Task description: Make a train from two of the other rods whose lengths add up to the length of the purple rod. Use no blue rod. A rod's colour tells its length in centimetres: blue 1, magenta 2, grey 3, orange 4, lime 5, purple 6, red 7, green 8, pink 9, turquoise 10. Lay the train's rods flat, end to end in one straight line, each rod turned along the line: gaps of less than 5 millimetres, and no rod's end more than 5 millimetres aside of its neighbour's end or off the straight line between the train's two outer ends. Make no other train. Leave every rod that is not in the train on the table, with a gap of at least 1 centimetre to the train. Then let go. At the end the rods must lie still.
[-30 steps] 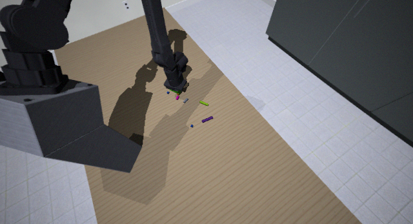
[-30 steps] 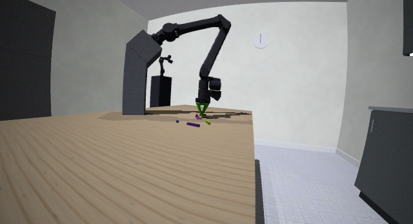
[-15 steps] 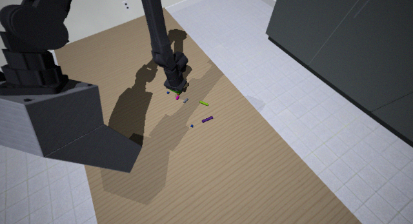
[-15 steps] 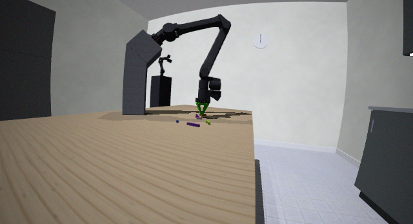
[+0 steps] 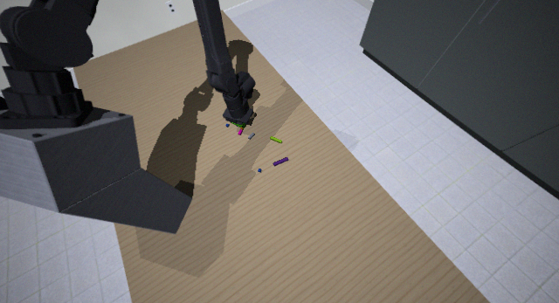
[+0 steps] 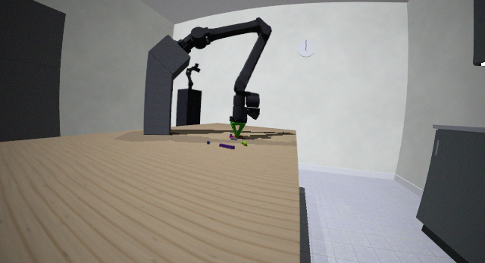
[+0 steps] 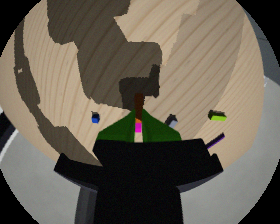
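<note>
My gripper is now 1 cm to the right of the orange rod and 1 cm above it. Also, from my hand: magenta rod: 2 cm to the right, 2 cm behind, 1 cm below; then lime rod: 11 cm to the right, 11 cm ahead, 1 cm below; then grey rod: 5 cm to the right, 2 cm ahead, 1 cm below.
</note>
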